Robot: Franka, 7 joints.
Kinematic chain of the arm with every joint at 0, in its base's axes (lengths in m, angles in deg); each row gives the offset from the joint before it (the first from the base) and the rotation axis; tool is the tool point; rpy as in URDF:
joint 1: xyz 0 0 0.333 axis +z
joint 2: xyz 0 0 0 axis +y
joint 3: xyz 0 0 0.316 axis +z
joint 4: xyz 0.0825 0 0 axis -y
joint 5: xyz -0.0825 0 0.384 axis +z
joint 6: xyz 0 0 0 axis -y
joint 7: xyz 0.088 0 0 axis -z
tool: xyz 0 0 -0.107 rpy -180 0 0
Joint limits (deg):
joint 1: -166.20..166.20
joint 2: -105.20..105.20
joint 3: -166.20..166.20
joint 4: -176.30..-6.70
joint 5: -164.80..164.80
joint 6: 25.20..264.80
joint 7: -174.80..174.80
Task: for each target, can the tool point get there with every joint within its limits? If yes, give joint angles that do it. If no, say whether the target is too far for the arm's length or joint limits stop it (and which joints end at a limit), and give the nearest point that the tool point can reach.
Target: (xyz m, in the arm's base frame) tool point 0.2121 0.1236 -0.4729
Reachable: no: joint limits stop it (at a limit: joint 2) | nearest point 0.2178 0.1269 -0.3599 | short by 0.113 m
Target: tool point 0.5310 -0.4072 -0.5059
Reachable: no: too far | nearest point 0.4337 -0.3326 -0.2910 | short by 0.247 m
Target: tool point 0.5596 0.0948 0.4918
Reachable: yes | joints -105.38 -75.34 92.10 -97.82 121.18 211.11 42.85
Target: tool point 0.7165 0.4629 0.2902
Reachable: yes | joints -136.71 -85.86 123.28 -19.57 14.43 137.85 67.61
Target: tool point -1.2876 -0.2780 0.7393
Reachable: no: too far | nearest point -0.8013 -0.1730 0.5859 | short by 0.521 m
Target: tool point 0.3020 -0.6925 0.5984
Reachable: yes | joints -90.34 82.53 136.66 -49.34 60.69 199.62 135.96
